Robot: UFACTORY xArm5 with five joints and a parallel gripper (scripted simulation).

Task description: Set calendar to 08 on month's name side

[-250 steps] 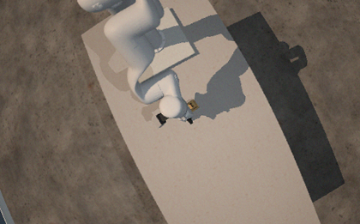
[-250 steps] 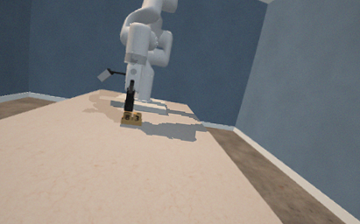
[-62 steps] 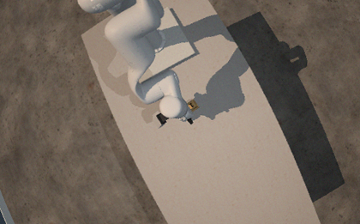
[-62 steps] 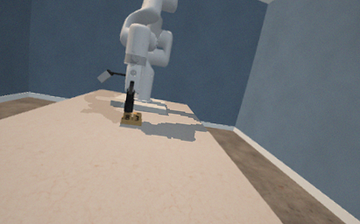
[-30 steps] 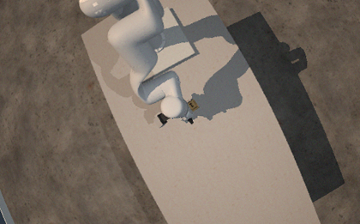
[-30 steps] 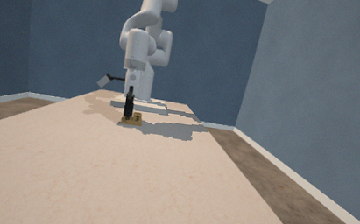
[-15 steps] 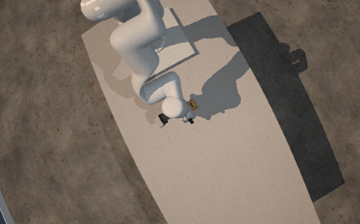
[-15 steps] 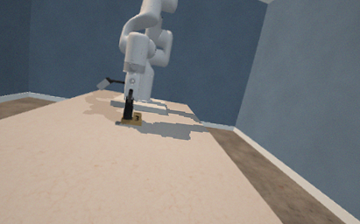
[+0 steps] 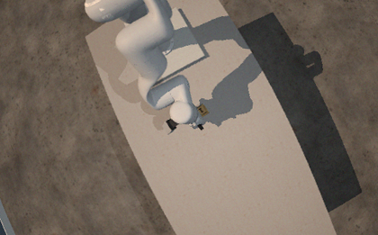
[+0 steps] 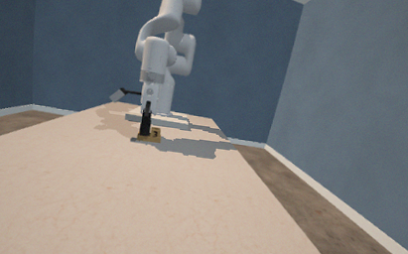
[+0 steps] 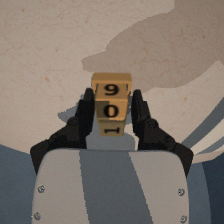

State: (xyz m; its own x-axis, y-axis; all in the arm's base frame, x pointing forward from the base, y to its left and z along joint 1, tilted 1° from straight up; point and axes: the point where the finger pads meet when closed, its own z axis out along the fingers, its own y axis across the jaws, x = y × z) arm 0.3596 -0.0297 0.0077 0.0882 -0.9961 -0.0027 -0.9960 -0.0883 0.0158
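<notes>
Right now the wooden calendar tray is 30 mm below my hand and 20 mm to the left of it.
</notes>
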